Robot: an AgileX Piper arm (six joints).
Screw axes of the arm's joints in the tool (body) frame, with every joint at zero. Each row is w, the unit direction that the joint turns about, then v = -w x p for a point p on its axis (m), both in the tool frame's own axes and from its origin. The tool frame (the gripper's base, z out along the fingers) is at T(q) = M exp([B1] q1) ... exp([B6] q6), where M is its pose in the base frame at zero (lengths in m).
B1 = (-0.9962, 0, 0.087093, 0.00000, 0.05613, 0.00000)
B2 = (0, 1, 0, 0.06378, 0.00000, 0.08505)
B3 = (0, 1, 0, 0.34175, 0.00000, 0.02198)
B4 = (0, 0, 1, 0.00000, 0.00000, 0.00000)
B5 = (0, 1, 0, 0.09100, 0.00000, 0.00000)
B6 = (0, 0, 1, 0.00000, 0.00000, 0.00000)
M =
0.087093 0 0.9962 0.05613
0 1 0 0.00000
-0.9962 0 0.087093 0.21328
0 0 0 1
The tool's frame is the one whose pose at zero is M.
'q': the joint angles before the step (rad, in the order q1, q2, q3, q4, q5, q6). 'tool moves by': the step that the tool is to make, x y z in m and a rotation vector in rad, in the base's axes. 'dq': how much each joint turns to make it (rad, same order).
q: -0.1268 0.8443 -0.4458 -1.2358 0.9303 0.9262
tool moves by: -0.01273 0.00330 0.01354 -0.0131 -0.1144 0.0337
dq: 0.0000 -0.1058 0.0000 -0.0057 -0.0342 -0.0024
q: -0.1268 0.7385 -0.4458 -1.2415 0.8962 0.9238
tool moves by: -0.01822 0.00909 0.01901 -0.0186 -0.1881 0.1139
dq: 0.0000 -0.1652 0.0000 0.0043 -0.1151 -0.0193
